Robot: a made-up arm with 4 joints.
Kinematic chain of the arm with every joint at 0, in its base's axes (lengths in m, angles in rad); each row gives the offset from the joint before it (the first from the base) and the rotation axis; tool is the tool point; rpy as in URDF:
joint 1: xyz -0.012 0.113 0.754 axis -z
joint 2: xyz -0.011 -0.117 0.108 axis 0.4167 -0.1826 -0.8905
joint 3: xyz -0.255 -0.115 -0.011 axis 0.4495 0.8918 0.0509
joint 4: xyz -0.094 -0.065 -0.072 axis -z
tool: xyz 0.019 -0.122 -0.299 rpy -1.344 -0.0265 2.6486
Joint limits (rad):
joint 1: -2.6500..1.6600
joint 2: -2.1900..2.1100
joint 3: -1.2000..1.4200
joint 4: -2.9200..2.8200
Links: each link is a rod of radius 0.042 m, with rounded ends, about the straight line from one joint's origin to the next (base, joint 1, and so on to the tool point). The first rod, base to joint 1, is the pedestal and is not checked.
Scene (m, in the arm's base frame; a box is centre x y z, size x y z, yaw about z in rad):
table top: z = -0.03
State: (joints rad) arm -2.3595 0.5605 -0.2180 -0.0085
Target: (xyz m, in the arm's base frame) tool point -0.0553 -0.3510 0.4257
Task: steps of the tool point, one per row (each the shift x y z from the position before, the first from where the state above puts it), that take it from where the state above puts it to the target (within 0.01 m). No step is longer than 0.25 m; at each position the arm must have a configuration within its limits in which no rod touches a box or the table.
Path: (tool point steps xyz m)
1: -0.0825 -0.1781 -0.0103
2: -0.1505 -0.1322 0.0050
3: -0.1943 -0.0620 0.0205

